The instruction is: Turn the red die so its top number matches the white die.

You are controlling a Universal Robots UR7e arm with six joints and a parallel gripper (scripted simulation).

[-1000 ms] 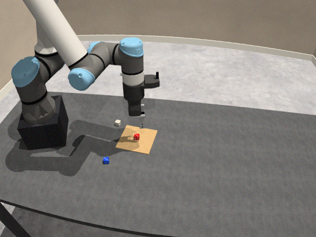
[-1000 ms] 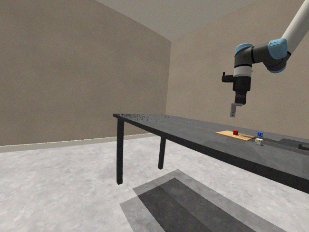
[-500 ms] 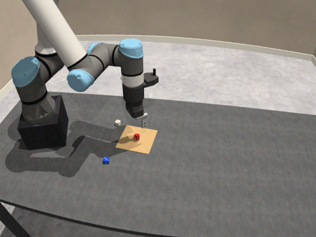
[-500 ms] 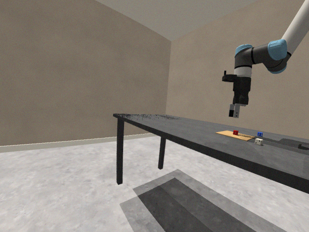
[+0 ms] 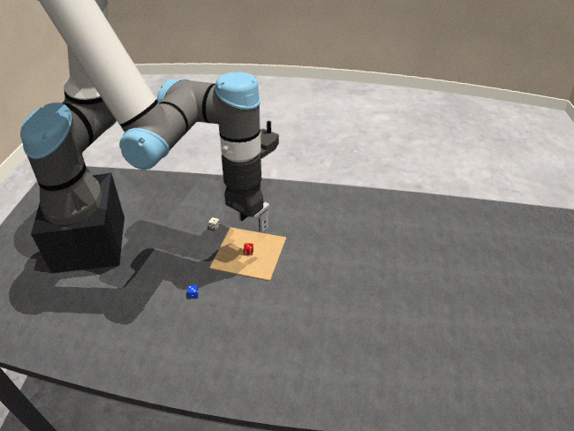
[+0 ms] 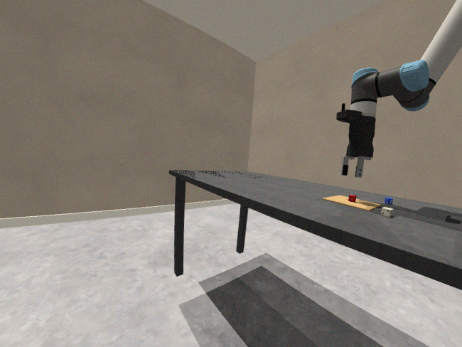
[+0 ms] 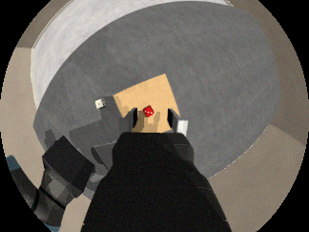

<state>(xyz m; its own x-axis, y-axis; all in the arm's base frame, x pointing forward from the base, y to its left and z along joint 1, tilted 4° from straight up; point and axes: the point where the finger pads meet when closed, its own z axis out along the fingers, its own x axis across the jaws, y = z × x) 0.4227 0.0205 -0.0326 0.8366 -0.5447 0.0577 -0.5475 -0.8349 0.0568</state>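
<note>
My hand is 9 cm above the red die, 1 cm to the left of it and 1 cm past it. Round my hand: blue die (14 cm to the right, 12 cm behind, 9 cm below); white die (11 cm behind, 9 cm below, 8 cm to the left); tan mat (10 cm below, 1 cm to the right, 1 cm behind).
</note>
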